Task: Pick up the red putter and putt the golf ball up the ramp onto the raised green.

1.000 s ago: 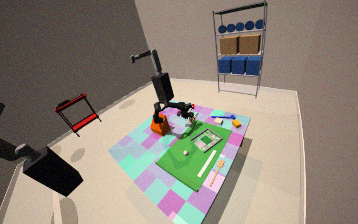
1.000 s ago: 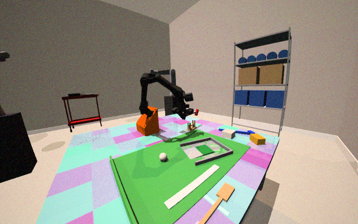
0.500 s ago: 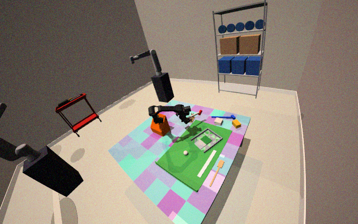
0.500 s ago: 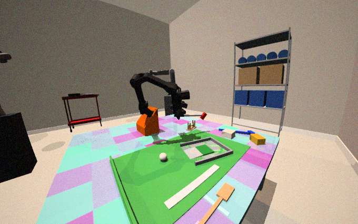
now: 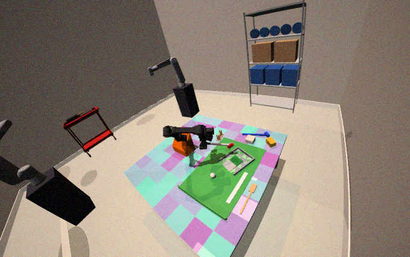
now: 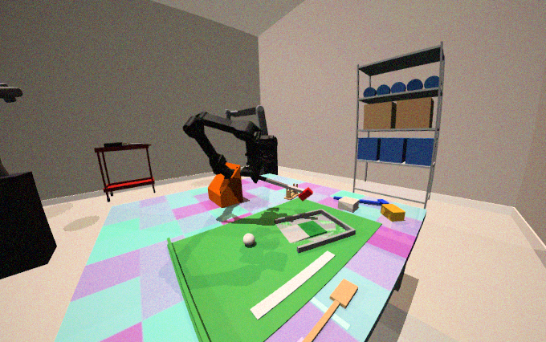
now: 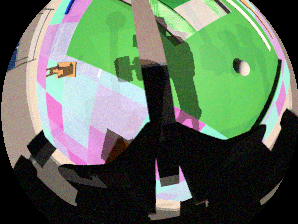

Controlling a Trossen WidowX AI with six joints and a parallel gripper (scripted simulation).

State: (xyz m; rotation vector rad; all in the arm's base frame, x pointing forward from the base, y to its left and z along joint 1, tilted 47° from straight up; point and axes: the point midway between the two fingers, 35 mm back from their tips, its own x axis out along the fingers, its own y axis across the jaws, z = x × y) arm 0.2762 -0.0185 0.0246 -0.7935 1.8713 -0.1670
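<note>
My gripper tip is 100 mm short of the red putter, 60 mm to the right of it and 10 mm above it. The rest, counted from my gripper tip: green mat: 200 mm ahead, 60 mm to the right, 170 mm below; grey frame: 260 mm ahead, 80 mm to the left, 160 mm below; white golf ball: 150 mm ahead, 170 mm to the right, 150 mm below.
</note>
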